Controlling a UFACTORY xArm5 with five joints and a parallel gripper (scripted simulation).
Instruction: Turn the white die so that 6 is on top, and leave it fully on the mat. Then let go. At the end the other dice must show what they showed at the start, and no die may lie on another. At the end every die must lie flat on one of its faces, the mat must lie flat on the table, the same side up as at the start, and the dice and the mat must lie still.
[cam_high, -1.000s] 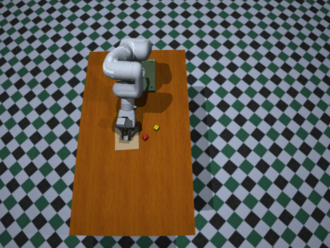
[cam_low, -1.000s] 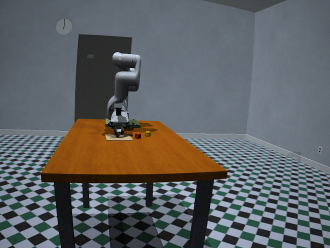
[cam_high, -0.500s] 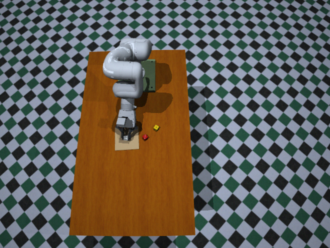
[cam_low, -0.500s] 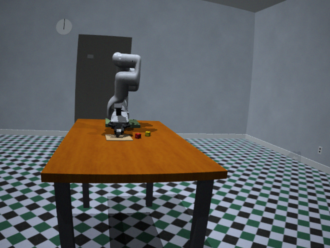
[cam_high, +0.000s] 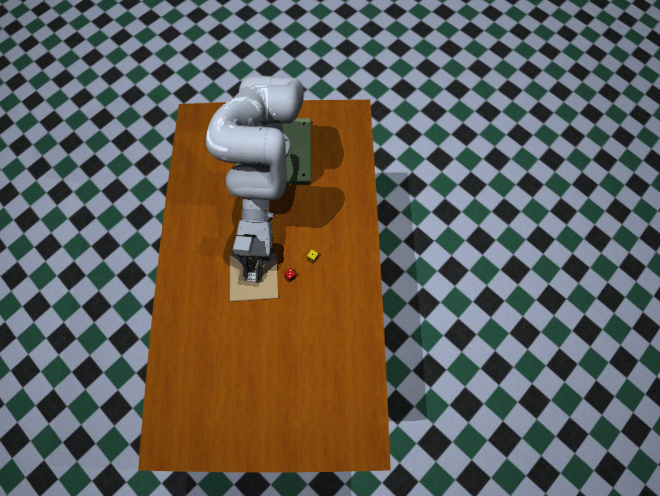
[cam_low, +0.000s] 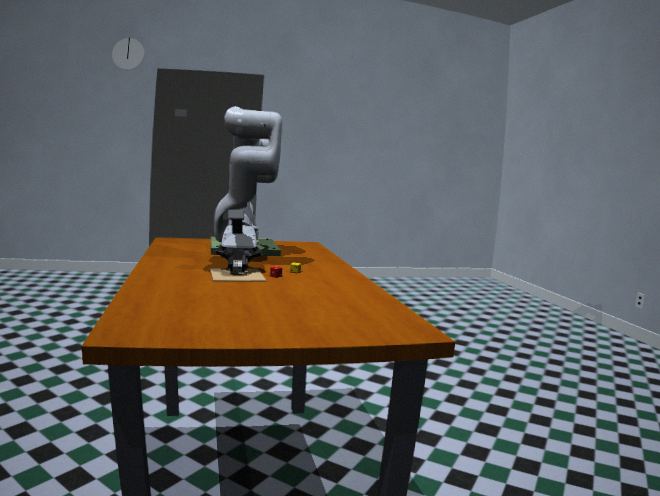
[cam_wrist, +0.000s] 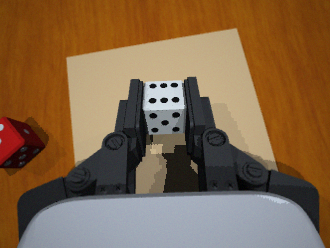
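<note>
My hand is 1 cm short of the white die and 1 cm above it. From my hand the other things lie so: yellow die: 16 cm to the left, 8 cm behind, 2 cm below; then tan mat: 3 cm below; then red die: 11 cm to the left, 2 cm below, 2 cm behind.
</note>
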